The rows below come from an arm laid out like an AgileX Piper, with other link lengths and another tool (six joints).
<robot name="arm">
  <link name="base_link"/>
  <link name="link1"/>
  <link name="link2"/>
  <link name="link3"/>
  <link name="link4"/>
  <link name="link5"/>
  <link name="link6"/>
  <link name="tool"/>
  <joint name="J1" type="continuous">
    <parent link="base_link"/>
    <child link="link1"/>
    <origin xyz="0 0 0.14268"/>
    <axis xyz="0 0 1"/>
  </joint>
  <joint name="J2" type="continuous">
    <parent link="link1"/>
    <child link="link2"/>
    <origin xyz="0 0 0"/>
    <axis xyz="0 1 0"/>
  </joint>
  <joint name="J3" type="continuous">
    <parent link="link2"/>
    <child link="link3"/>
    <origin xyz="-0.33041 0 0.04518"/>
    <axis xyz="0 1 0"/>
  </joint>
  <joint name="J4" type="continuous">
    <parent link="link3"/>
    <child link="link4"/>
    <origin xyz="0.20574 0 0.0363"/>
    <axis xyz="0.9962 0 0.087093"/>
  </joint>
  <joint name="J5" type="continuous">
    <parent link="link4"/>
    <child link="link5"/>
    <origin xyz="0 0 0"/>
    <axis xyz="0 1 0"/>
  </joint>
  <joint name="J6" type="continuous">
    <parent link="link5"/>
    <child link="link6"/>
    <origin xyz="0.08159 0 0.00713"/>
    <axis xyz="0.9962 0 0.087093"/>
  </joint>
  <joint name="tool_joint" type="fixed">
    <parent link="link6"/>
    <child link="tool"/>
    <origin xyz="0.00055 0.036 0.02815" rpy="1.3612 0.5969 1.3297"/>
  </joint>
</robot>
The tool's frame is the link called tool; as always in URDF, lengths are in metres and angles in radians. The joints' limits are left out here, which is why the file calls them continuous.
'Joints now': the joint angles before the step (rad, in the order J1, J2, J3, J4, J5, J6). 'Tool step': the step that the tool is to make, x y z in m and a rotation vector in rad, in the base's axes. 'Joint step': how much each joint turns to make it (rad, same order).
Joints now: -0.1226 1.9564 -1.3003 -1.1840 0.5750 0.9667
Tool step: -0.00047 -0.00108 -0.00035 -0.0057 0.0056 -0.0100
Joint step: 0.0000 0.0000 0.0000 0.0000 0.0128 0.0000
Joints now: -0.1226 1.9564 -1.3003 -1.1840 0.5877 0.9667
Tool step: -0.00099 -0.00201 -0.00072 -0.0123 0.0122 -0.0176
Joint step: 0.0000 0.0001 0.0000 0.0000 0.0246 -0.0025
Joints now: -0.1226 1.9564 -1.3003 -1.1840 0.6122 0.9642
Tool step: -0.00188 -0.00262 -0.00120 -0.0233 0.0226 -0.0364
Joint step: 0.0041 0.0001 0.0000 0.0001 0.0519 -0.0001
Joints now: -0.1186 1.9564 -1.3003 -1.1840 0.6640 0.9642
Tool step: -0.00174 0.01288 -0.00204 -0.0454 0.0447 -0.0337
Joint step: 0.0511 0.0000 0.0000 0.0042 0.1060 -0.0002
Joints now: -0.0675 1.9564 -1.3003 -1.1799 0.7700 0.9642
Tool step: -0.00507 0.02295 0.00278 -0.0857 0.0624 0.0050
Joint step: 0.0784 -0.0125 0.0000 -0.0110 0.1280 -0.0354
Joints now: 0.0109 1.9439 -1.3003 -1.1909 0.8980 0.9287
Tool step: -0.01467 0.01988 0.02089 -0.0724 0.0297 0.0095
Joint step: 0.0700 -0.0591 0.0000 0.0061 0.1161 -0.0642
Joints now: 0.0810 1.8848 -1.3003 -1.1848 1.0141 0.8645
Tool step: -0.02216 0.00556 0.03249 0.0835 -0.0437 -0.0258
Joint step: 0.0141 -0.1002 0.0000 0.1154 0.0227 -0.0512
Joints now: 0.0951 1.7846 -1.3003 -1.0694 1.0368 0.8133
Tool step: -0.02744 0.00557 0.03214 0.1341 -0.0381 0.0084
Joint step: 0.0000 -0.1127 0.0000 0.1674 -0.0086 -0.0931
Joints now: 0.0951 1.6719 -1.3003 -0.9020 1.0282 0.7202
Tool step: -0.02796 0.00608 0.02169 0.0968 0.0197 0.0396
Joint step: 0.0000 -0.0938 0.0000 0.1557 0.0255 -0.1370
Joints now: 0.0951 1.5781 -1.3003 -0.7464 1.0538 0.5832
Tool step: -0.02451 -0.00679 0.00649 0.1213 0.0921 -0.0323
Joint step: -0.0463 -0.0593 0.0000 0.1821 0.0921 -0.1276
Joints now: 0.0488 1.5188 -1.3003 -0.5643 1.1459 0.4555
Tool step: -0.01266 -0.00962 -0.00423 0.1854 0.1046 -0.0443
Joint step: -0.0887 -0.0143 0.0000 0.2247 0.0770 -0.1203
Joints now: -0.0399 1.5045 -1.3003 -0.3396 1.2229 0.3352
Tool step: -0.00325 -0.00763 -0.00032 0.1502 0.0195 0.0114
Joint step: -0.0868 0.0001 0.0000 0.1788 0.0025 -0.1264
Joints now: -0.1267 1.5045 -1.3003 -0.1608 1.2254 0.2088
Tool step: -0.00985 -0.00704 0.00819 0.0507 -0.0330 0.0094
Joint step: -0.0584 -0.0313 0.0069 0.0744 -0.0094 -0.0773
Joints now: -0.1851 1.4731 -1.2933 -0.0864 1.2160 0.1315
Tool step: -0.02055 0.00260 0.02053 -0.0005 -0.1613 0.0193
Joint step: -0.0233 -0.0935 0.0423 0.0445 -0.1098 -0.0409
